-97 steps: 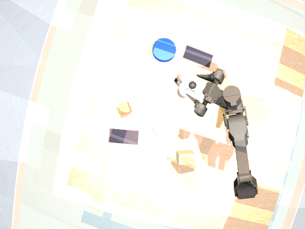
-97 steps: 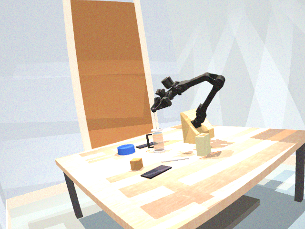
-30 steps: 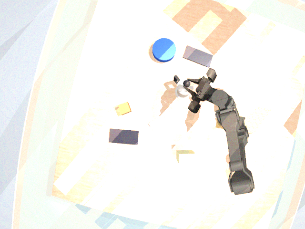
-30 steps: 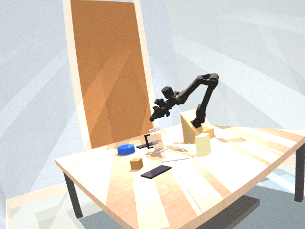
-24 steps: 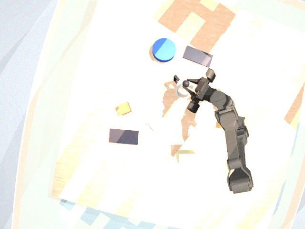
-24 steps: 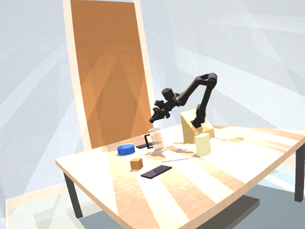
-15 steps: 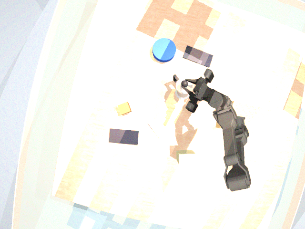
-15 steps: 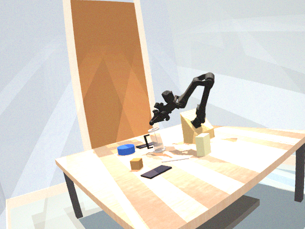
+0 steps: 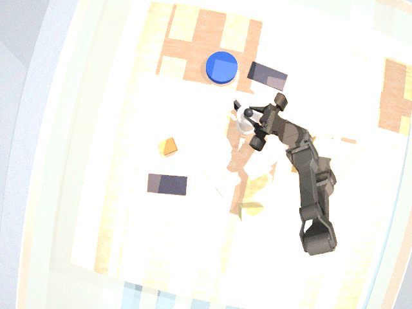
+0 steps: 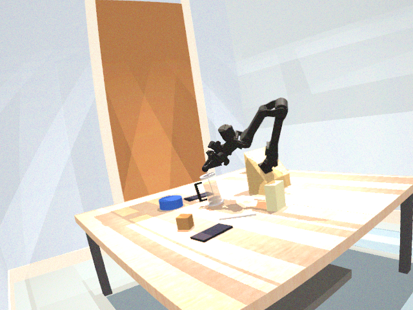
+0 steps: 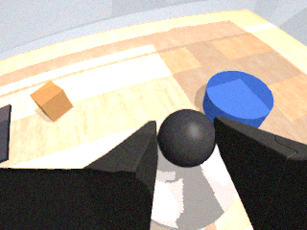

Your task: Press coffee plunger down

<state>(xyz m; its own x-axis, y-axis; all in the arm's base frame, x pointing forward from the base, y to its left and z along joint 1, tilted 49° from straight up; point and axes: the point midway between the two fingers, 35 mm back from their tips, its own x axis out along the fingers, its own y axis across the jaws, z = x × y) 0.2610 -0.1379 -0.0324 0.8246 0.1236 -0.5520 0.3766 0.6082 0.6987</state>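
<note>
Now: the coffee press 10 mm behind my gripper tip and 90 mm below it. Round my gripper tip: pale block: 80 mm behind, 340 mm to the left, 130 mm below; then orange cube: 250 mm ahead, 140 mm to the left, 160 mm below.
</note>
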